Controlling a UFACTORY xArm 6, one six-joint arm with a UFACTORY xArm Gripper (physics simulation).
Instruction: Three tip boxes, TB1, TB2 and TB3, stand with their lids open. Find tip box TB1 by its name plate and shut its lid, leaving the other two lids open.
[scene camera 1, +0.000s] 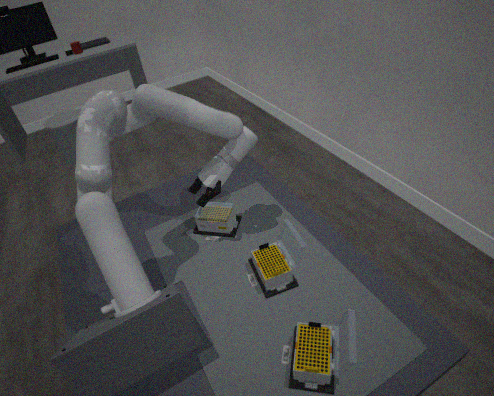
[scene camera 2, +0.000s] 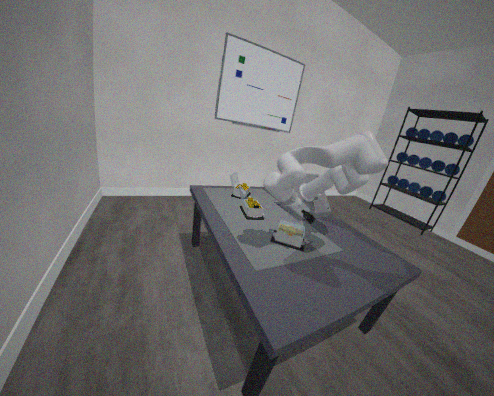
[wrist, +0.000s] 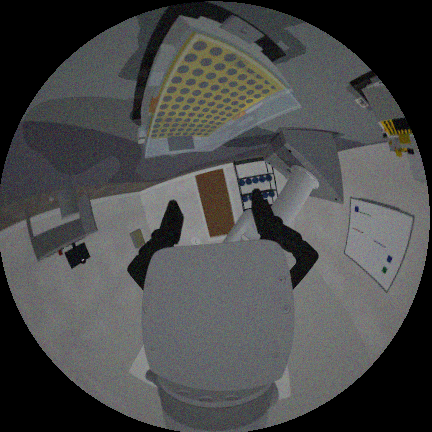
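Where they show: gripper, between the fingertips: (scene camera 1: 195, 198) (scene camera 2: 306, 215) (wrist: 214, 202); arm's base, origin of its link: (scene camera 1: 139, 305) (scene camera 2: 306, 192) (wrist: 304, 175).
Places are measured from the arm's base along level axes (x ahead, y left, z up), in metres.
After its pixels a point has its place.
Observation:
One tip box (scene camera 1: 216, 220) @[x 0.290, y 0.270, z -0.067 m] (scene camera 2: 289, 236) @[x 0.320, y 0.351, z -0.082 m] (wrist: 215, 90) has its clear lid down over the yellow rack, which looks pale through it; whether the lid is fully seated I cannot tell. The middle tip box (scene camera 1: 272, 267) @[x 0.374, y 0.006, z -0.079 m] (scene camera 2: 253, 209) @[x 0.395, y 0.086, z -0.071 m] (wrist: 384, 102) and the far tip box (scene camera 1: 313, 350) (scene camera 2: 241, 190) @[x 0.464, y 0.024, z 0.001 m] show bright yellow racks. Their lids (scene camera 1: 295, 233) @[x 0.461, y 0.019, z 0.008 m] (scene camera 1: 352, 335) @[x 0.420, y -0.303, z 0.008 m] stand open. Small name plates (scene camera 1: 213, 238) @[x 0.262, y 0.259, z -0.133 m] (scene camera 1: 251, 280) @[x 0.311, y 0.032, z -0.134 m] (scene camera 1: 285, 354) @[x 0.297, y -0.217, z -0.133 m] lie beside the boxes; their text is too blurred to read. My gripper (scene camera 1: 197, 196) @[x 0.247, y 0.329, z 0.008 m] (scene camera 2: 308, 216) @[x 0.247, y 0.329, z 0.008 m] (wrist: 214, 202) @[x 0.247, y 0.329, z 0.008 m] is open and empty, beside and above the lid-down box.
The boxes stand on a pale mat (scene camera 1: 235, 320) @[x 0.217, y -0.070, z -0.135 m] on the dark table (scene camera 2: 320, 295) @[x 0.349, y 0.631, z -0.138 m]. The arm's grey base block (scene camera 1: 135, 345) @[x -0.024, y -0.109, z 0.006 m] is at the table's side. A desk (scene camera 1: 75, 67) with a monitor (scene camera 1: 27, 27), a whiteboard (scene camera 2: 260, 82) and a shelf rack (scene camera 2: 445, 114) stand farther off.

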